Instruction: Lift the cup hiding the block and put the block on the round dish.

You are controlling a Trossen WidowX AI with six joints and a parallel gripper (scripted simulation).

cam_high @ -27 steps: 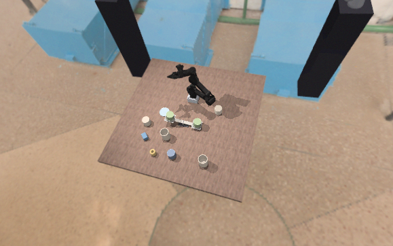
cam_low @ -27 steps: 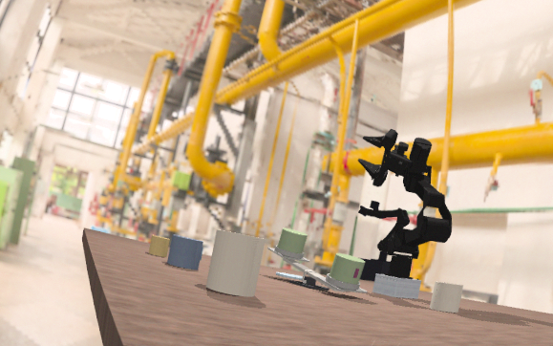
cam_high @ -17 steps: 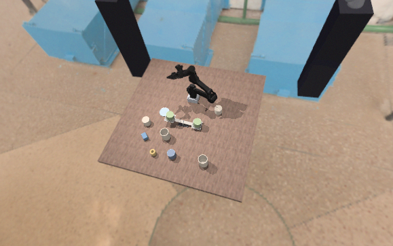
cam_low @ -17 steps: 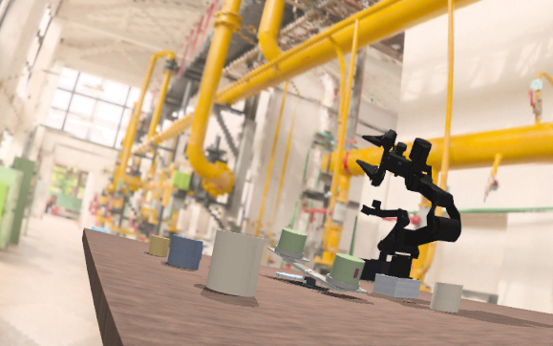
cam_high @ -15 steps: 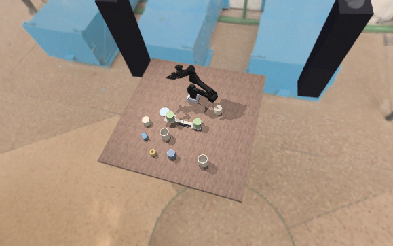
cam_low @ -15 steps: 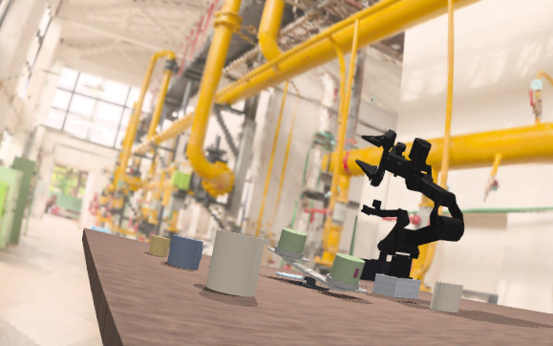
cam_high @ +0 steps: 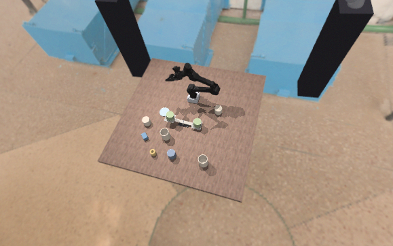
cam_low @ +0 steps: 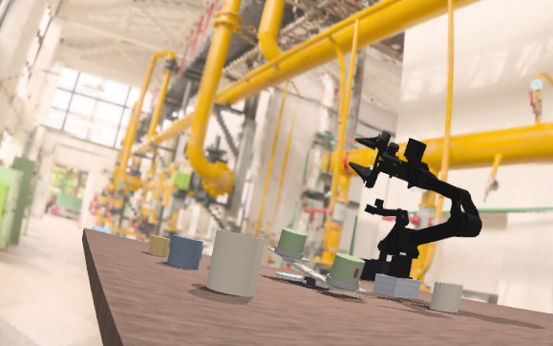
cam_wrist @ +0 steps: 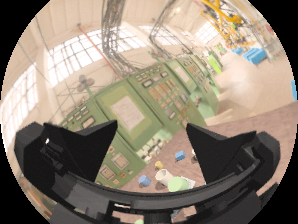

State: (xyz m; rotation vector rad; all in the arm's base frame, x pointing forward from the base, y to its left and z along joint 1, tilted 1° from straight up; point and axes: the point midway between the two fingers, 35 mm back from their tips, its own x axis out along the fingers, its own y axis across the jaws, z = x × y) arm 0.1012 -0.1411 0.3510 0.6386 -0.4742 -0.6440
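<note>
My gripper tip is now 370 mm above the pale grey block, 260 mm to the right of it and 180 mm short of it. Round my gripper tip: balance: 380 mm below, 170 mm ahead, 130 mm to the left; round light blue dish: 410 mm below, 100 mm to the right, 70 mm ahead; blue cube: 390 mm below, 360 mm ahead, 200 mm to the right.
</note>
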